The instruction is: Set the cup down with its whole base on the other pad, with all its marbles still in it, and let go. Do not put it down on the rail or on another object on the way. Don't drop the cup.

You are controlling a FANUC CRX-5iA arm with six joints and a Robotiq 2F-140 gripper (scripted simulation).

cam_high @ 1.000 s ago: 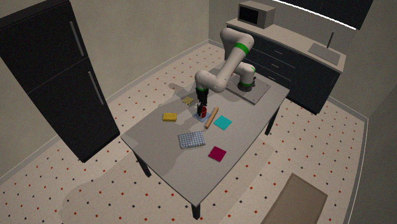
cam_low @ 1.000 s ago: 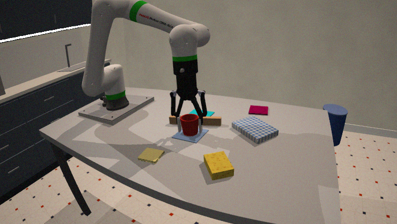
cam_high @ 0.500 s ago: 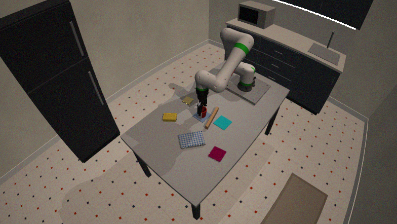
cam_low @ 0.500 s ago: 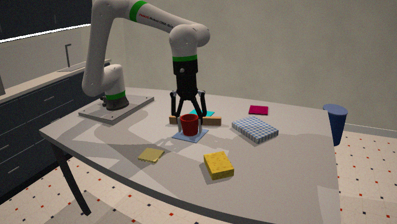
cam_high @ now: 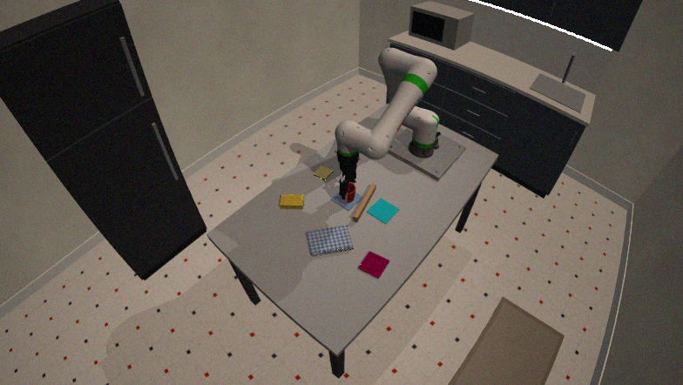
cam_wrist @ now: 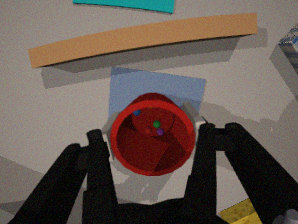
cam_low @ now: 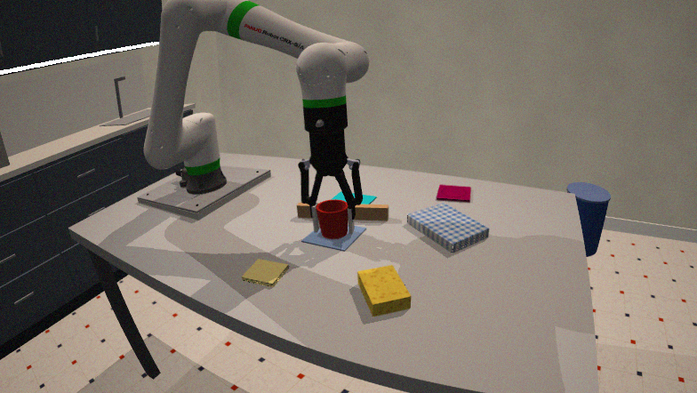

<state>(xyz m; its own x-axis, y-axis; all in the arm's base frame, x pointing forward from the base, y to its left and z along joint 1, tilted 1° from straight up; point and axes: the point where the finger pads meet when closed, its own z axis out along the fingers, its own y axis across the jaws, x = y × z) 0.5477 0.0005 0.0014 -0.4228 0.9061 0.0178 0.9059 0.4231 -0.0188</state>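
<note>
My gripper is now 20 mm above the red cup. From my hand the other things lie so: blue-checked block 230 mm ahead, 150 mm to the left, 30 mm below; then wooden rail 40 mm behind, 80 mm to the left, 30 mm below; then blue marble 20 mm behind, 20 mm below.
</note>
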